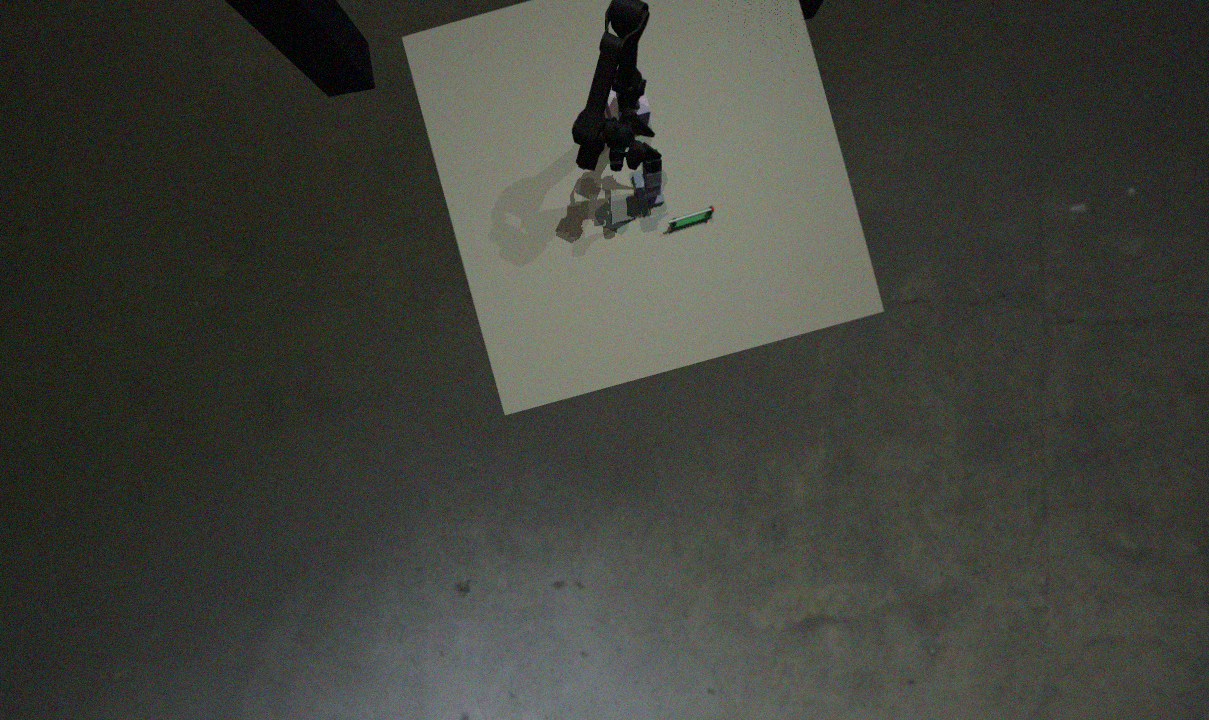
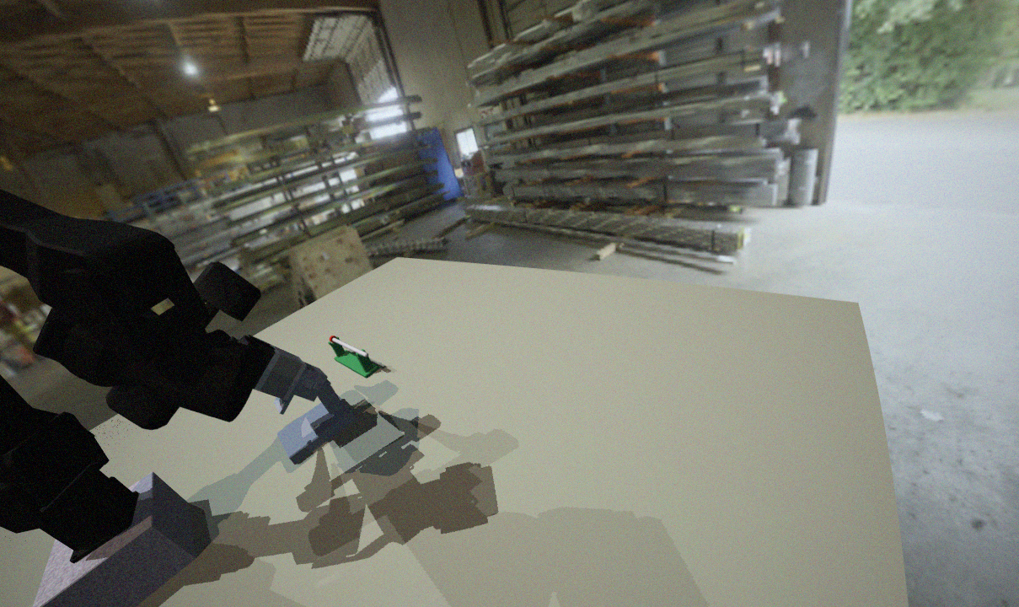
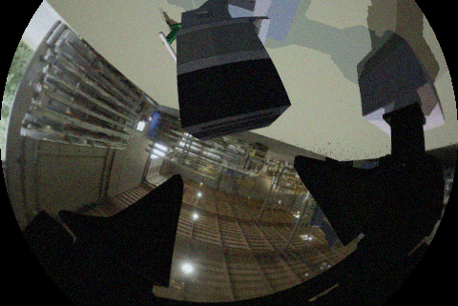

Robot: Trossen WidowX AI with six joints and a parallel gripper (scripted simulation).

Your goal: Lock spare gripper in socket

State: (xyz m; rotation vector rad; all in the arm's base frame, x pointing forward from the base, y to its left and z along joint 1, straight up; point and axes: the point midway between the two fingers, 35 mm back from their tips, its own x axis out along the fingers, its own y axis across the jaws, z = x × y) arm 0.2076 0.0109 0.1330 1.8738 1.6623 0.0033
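Right now the green cradle is 17 cm below my gripper tip, 16 cm ahead of it and 11 cm to the left of it. From my gripper tip the other things lie so: mount: 14 cm below, 6 cm ahead, 1 cm to the right; then dark grey spare gripper: 7 cm below, 4 cm ahead, 1 cm to the right.
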